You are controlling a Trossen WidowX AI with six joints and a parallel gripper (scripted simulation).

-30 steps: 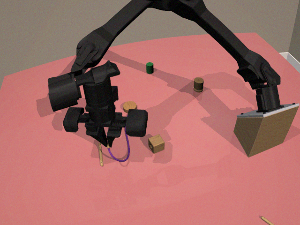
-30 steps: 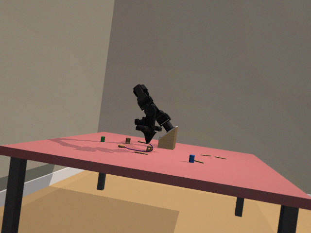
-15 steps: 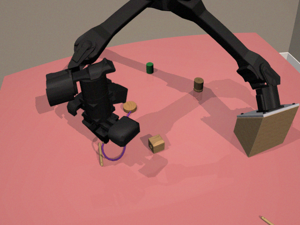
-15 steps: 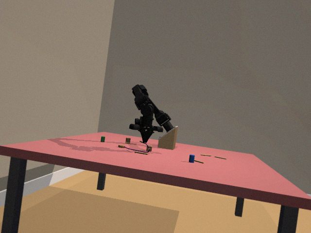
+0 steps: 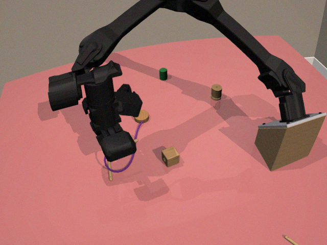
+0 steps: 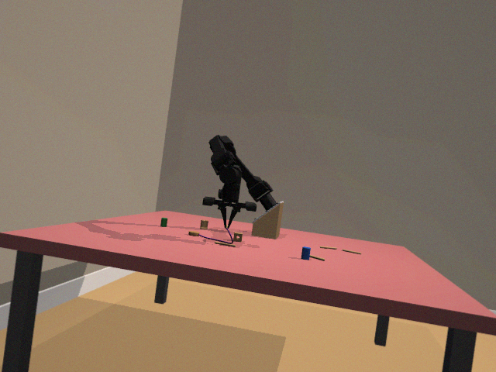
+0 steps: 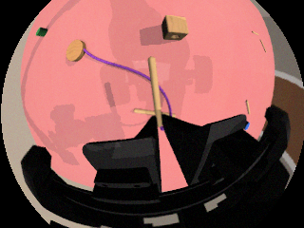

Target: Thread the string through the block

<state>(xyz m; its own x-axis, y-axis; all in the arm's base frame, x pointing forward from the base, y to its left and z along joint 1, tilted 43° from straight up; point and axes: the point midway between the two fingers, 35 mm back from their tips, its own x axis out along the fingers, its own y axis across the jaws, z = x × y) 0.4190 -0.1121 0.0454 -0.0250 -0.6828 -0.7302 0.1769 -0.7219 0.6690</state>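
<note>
Now: the wooden block 130 mm behind my gripper tip, 20 mm to the left of it and 40 mm below it. The rest, counted from my gripper tip: blue cylinder (40 mm ahead, 280 mm to the left, 40 mm below); then green cylinder (210 mm behind, 300 mm to the right, 40 mm below); then round wooden button (100 mm behind, 140 mm to the right, 50 mm below).
</note>
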